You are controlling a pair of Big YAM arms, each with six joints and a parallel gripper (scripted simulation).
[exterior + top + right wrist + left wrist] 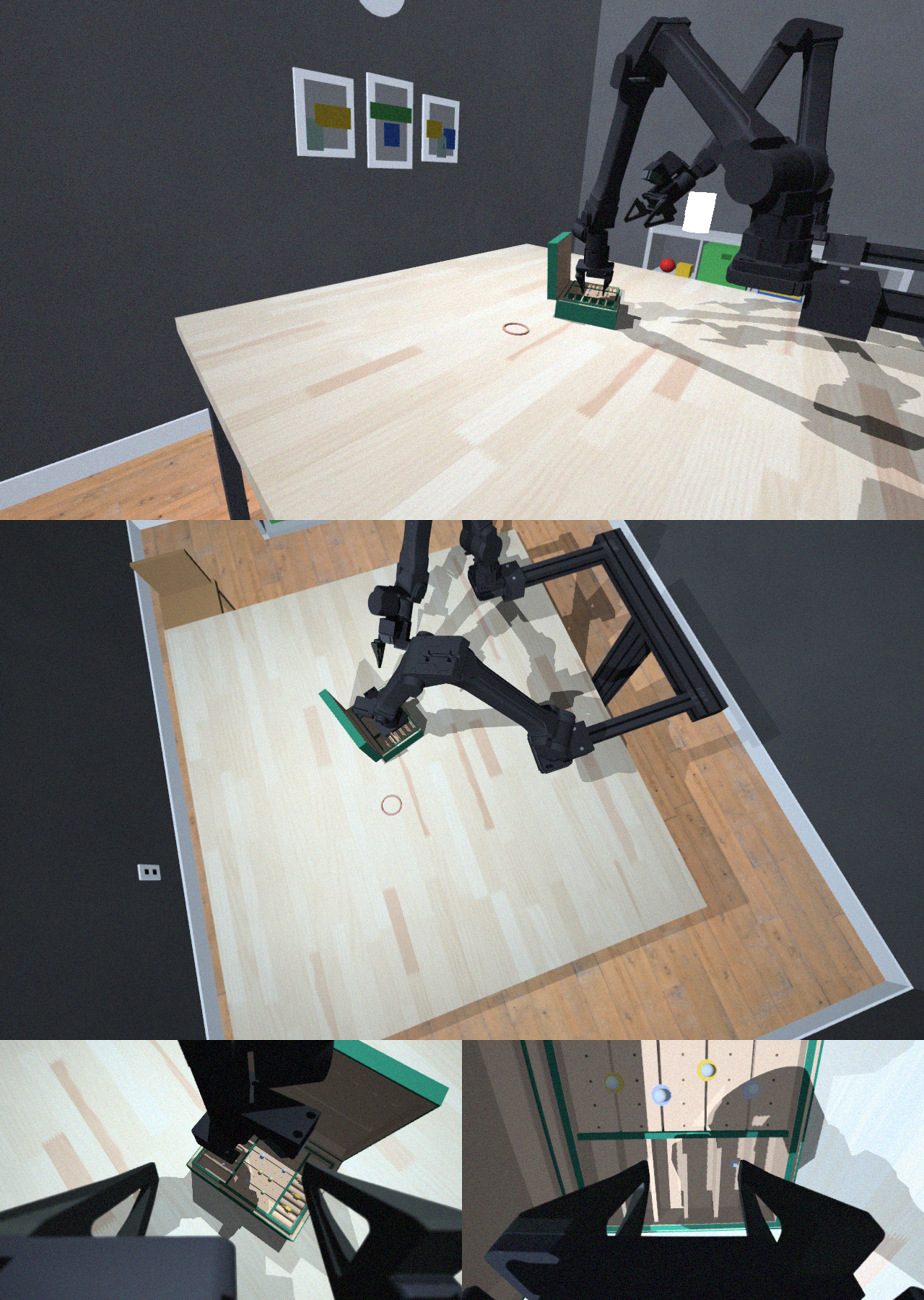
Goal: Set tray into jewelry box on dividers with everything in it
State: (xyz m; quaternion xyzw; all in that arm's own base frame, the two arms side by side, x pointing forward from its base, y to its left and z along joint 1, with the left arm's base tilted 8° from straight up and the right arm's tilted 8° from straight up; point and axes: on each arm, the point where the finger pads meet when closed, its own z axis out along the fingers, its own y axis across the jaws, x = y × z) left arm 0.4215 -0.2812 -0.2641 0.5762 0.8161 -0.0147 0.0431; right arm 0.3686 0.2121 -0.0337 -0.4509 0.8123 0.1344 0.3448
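Observation:
The green-rimmed tray is 2 cm ahead of my left hand, 5 cm to the right of it and 4 cm below it. The rest, counted from my left hand: thin pink ring 8 cm ahead, 26 cm to the left, 8 cm below.

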